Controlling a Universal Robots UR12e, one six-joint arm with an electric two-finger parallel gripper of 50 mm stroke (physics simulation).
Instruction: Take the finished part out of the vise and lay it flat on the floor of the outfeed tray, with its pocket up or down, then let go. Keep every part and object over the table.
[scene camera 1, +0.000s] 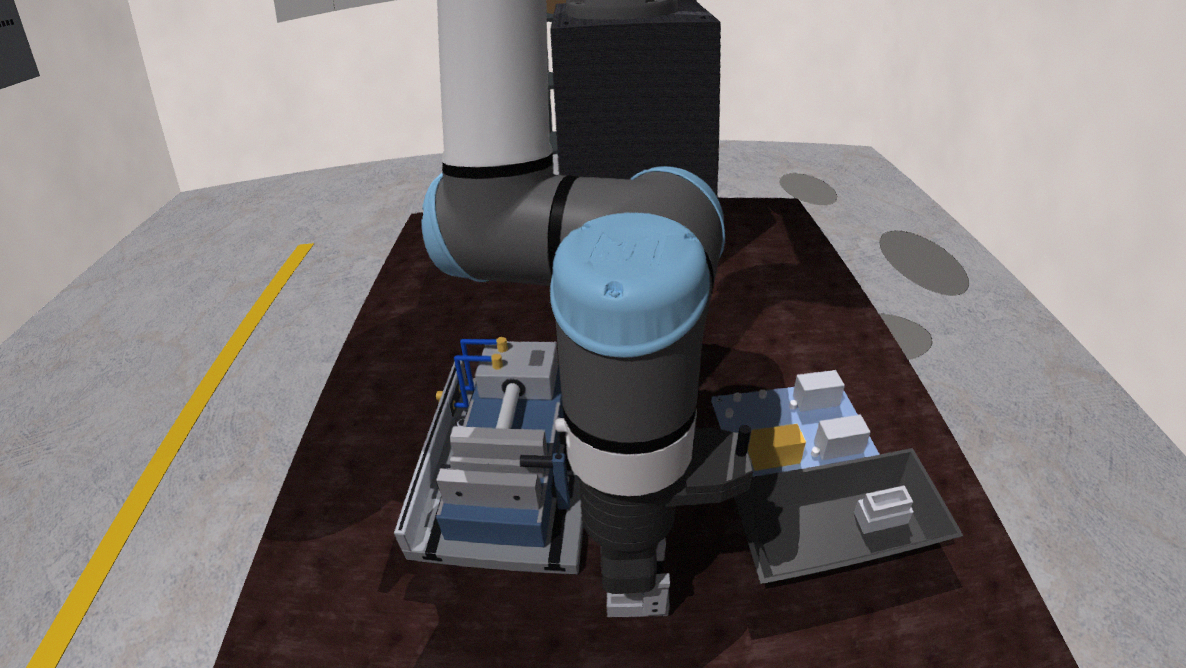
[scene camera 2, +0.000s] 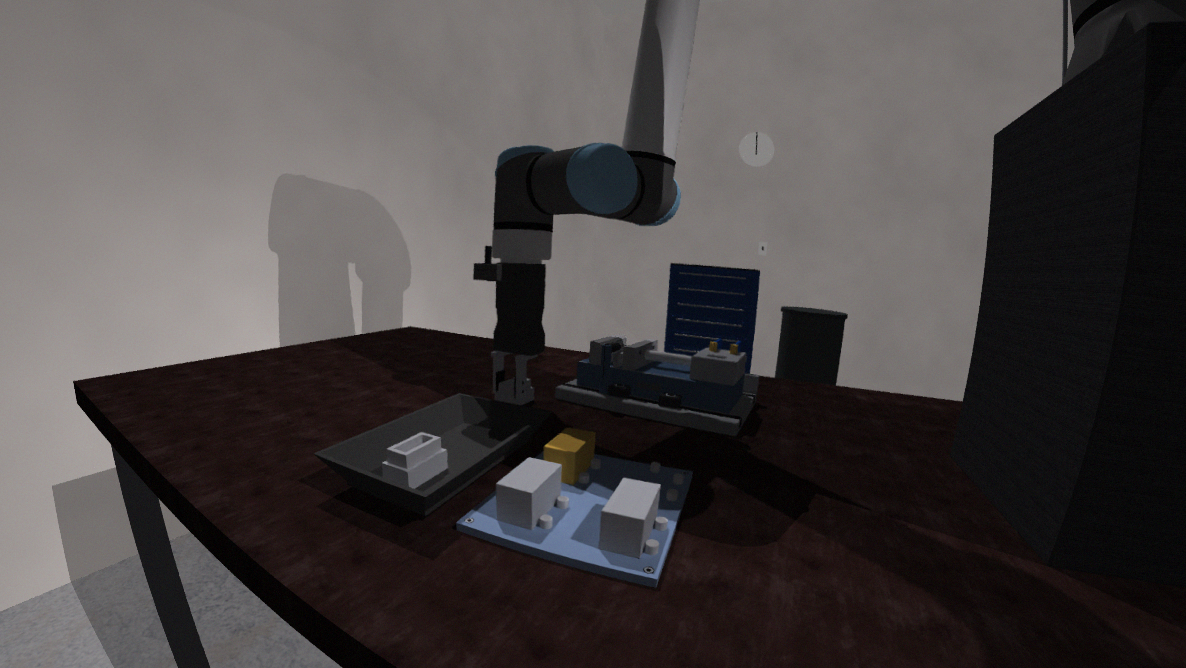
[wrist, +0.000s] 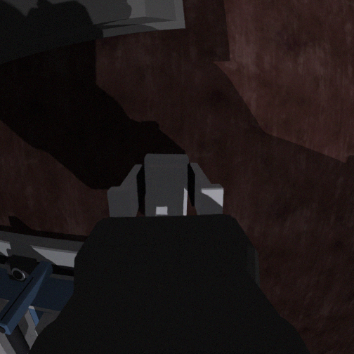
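Seen in the pictures: gripper, between the fingertips: (scene camera 1: 652, 594) (scene camera 2: 509, 394); arm's base, origin of its link: (scene camera 1: 622, 10) (scene camera 2: 1165, 97).
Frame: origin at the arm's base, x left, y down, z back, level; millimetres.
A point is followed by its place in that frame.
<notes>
My gripper (scene camera 1: 637, 580) {x 121, y 437, z -771 mm} (scene camera 2: 512, 383) {x 121, y 437, z -771 mm} (wrist: 166, 176) points down, shut on the finished part, a light grey block (scene camera 1: 651, 606) (scene camera 2: 516, 396) (wrist: 166, 175). In scene camera 1 it is between the vise (scene camera 1: 493, 522) {x -43, y 396, z -732 mm} (scene camera 2: 643, 385) {x -6, y 414, z -607 mm} (wrist: 50, 290) and the outfeed tray (scene camera 1: 809, 543) (scene camera 2: 414, 433) (wrist: 112, 20), nearer the table's front. The part hangs outside the tray; its height above the table is hard to judge. Fingers and gripper body hide much of it, and which way its pocket faces is unclear. No part shows between the vise jaws.
A white stepped part (scene camera 1: 884, 511) {x 365, y 413, z -669 mm} (scene camera 2: 414, 460) {x 383, y 417, z -638 mm} sits in the tray, its pocket opening up, at the end away from the gripper. A blue plate (scene camera 2: 572, 535) {x 342, y 446, z -483 mm} behind the tray carries two white blocks (scene camera 1: 842, 438) {x 328, y 413, z -555 mm} (scene camera 2: 528, 493) {x 359, y 412, z -516 mm} and a yellow block (scene camera 1: 777, 446) {x 244, y 411, z -575 mm} (scene camera 2: 569, 454) {x 273, y 414, z -540 mm}.
</notes>
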